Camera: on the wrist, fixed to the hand. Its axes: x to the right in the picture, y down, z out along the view.
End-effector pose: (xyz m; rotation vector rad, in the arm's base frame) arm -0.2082 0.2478 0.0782 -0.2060 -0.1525 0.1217
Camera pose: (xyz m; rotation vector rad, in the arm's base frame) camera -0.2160 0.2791 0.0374 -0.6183 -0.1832 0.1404
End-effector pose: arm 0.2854 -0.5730 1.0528 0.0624 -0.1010 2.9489
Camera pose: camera 0.2855 -0.6115 1.0178 0.0186 -0.7118 2.9107
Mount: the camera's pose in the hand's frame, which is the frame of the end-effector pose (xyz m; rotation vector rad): -0.0090 0.0399 -0.0321 -0.4101 -0.0117 0.0498
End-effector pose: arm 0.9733 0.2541 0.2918 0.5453 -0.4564 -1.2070
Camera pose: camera 1.0196 0.2778 0.2908 0.1740 -0.2202 -1.2149
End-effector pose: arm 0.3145 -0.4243 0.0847 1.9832 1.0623 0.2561
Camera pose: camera 0.3155 -0.4234 0.1367 1.6399 0.8724 0.4507
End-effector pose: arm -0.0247 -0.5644 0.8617 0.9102 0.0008 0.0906
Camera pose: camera -0.0380 -0.5155 0.8731 0.5009 -0.0498 0.1264
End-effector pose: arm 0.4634 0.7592 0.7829 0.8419 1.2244 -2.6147
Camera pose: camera 0.4984 0.7557 0.7446 0.7621 1.6320 -2.2060
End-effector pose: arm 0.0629 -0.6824 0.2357 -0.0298 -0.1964 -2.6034
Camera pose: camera 0.0914 -0.7165 0.2088 -0.1921 0.3318 -2.5500
